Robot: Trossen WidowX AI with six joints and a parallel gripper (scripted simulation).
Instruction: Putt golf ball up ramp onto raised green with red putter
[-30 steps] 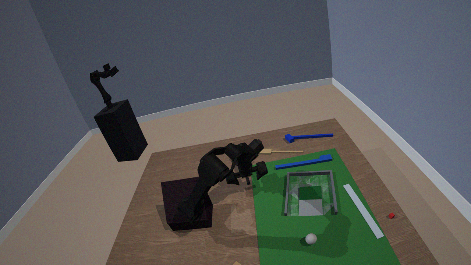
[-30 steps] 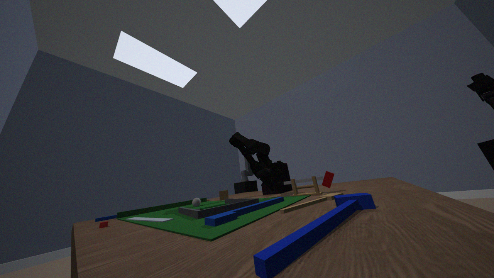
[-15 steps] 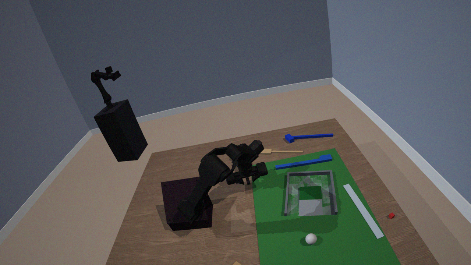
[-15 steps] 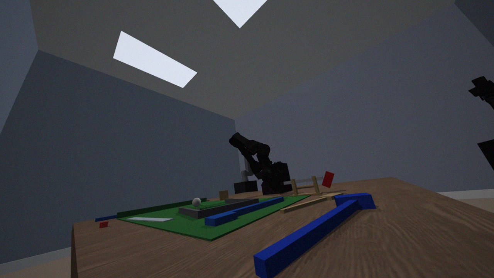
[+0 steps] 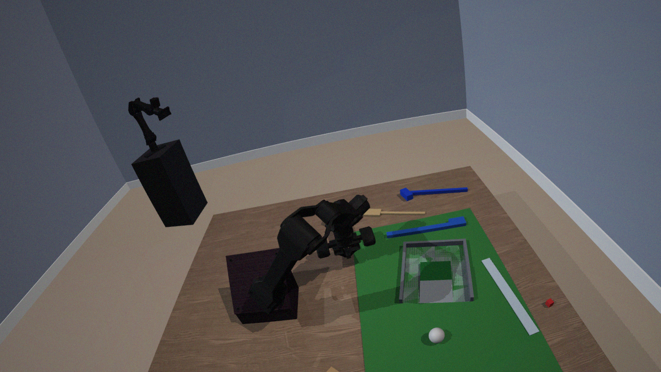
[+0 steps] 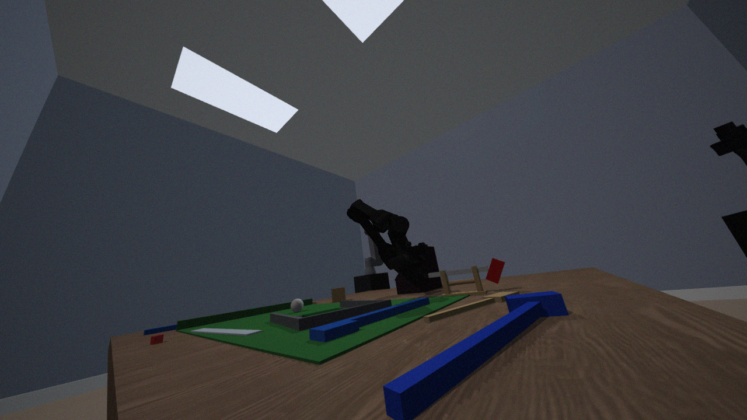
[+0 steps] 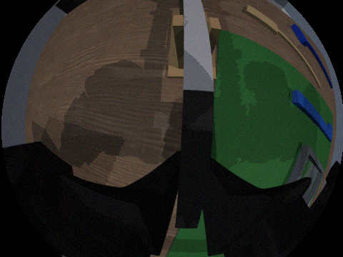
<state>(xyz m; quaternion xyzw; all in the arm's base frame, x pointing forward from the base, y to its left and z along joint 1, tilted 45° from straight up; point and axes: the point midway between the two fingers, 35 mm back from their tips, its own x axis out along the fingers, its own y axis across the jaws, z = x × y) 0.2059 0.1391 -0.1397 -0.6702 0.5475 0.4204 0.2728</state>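
My gripper tip is 3 cm past the red putter, 11 cm to the right of it and 2 cm below it. Round my gripper tip: blue putter (35 cm ahead, 34 cm to the left, 2 cm below); wooden rack (3 cm behind, 13 cm to the left); white golf ball (25 cm ahead, 33 cm to the right, 1 cm below).
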